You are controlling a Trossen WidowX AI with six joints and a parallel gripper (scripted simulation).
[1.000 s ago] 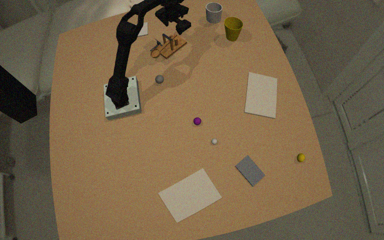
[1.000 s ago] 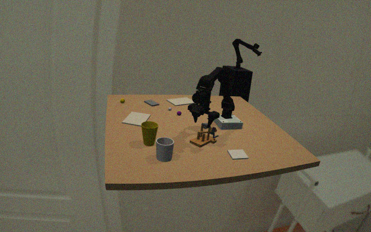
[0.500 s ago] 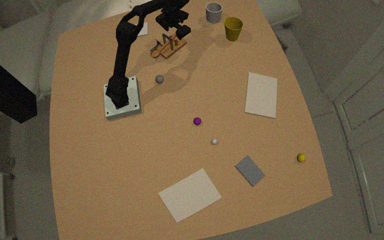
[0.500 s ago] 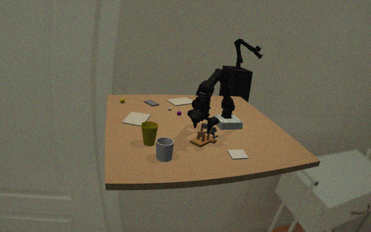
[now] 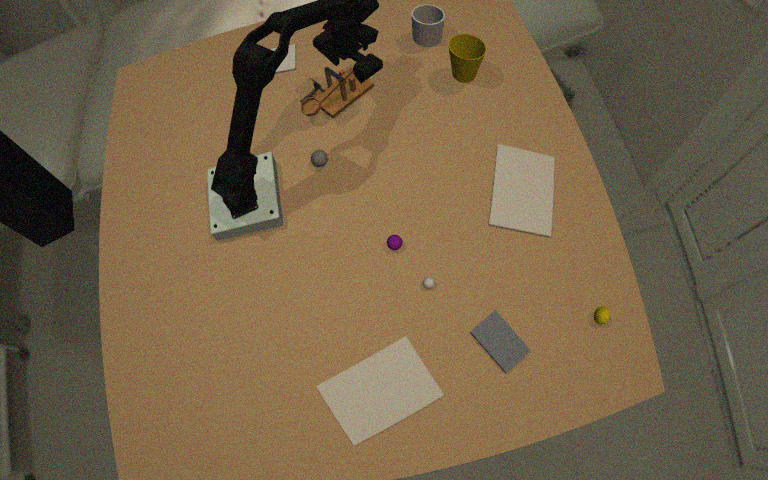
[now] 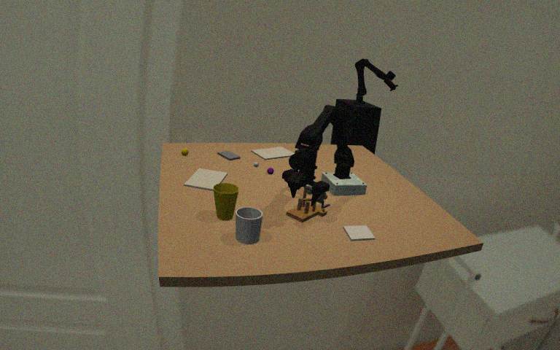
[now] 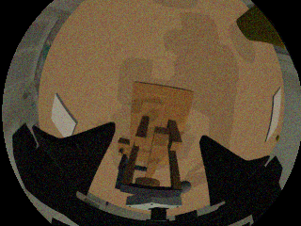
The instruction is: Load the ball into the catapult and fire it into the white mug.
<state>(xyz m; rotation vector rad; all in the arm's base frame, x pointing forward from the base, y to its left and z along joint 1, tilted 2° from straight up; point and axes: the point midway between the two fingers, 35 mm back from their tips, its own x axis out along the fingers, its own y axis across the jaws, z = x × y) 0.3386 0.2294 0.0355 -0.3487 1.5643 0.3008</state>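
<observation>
The purple ball is 6 cm behind my gripper tip, 43 cm to the right of it and 5 cm below it. Round my gripper tip: grey ball (14 cm behind, 18 cm to the right, 4 cm below); small white tile (15 cm behind, 19 cm to the left, 6 cm below); wooden catapult (7 cm behind, 2 cm to the right, 1 cm below).
</observation>
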